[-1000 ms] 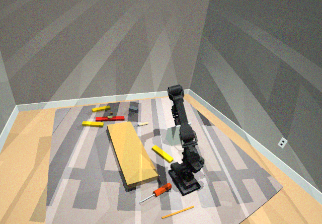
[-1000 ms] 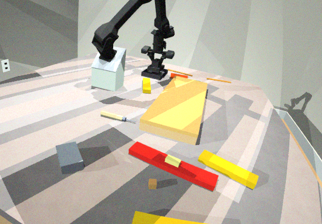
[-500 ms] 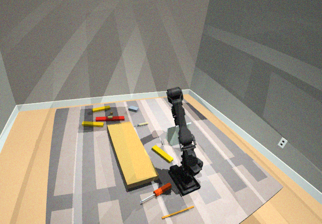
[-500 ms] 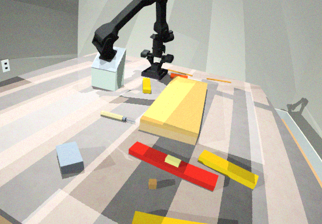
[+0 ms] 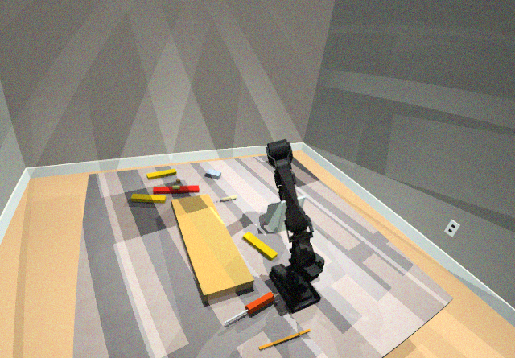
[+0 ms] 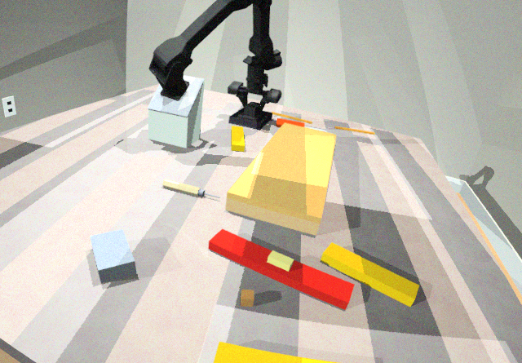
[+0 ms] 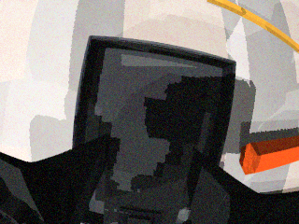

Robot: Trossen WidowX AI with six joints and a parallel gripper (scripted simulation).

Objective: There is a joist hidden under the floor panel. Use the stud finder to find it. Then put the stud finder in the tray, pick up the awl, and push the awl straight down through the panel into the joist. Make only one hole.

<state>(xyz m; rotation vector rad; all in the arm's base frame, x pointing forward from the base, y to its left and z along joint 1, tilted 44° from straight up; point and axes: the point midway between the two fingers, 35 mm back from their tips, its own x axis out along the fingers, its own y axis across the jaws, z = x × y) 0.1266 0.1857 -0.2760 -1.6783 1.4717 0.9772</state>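
The stud finder is 2 cm to the right of my gripper tip and 2 cm above it. From my gripper tip the other things lie so: awl (56 cm to the right, 10 cm ahead, 2 cm below); black tray (2 cm below, 1 cm to the right); red level (69 cm to the right, 32 cm ahead, 2 cm below).
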